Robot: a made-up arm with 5 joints. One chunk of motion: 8 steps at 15 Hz.
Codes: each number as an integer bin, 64 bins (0 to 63) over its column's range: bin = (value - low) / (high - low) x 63, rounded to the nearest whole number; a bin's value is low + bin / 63 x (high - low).
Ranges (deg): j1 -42..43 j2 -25..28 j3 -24..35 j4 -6..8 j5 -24..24
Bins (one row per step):
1: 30 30 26 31 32
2: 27 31 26 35 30
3: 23 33 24 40 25
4: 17 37 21 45 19
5: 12 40 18 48 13
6: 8 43 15 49 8
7: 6 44 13 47 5
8: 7 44 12 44 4
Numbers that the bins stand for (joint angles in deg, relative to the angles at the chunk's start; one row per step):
1: -1.52 0.24 0.35 0.89 0.38
2: -5.57 1.08 0.35 1.78 -1.14
3: -10.97 2.76 -1.52 2.89 -4.95
4: -19.06 6.13 -4.33 4.00 -9.52
5: -25.81 8.65 -7.14 4.67 -14.10
6: -31.21 11.17 -9.95 4.89 -17.90
7: -33.90 12.02 -11.83 4.44 -20.19
8: -32.56 12.02 -12.76 3.78 -20.95

